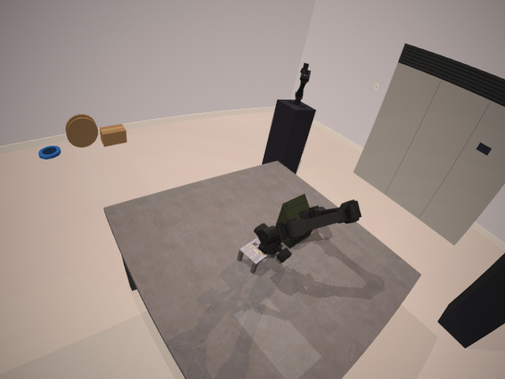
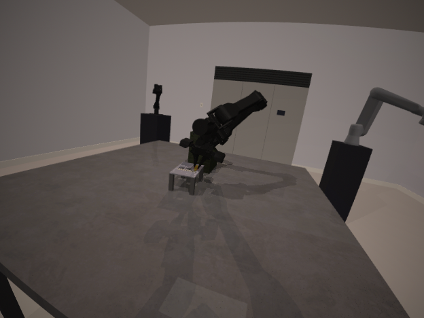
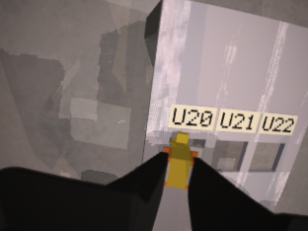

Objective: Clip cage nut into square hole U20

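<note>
The yellow cage nut lies 10 mm below my gripper tip.
</note>
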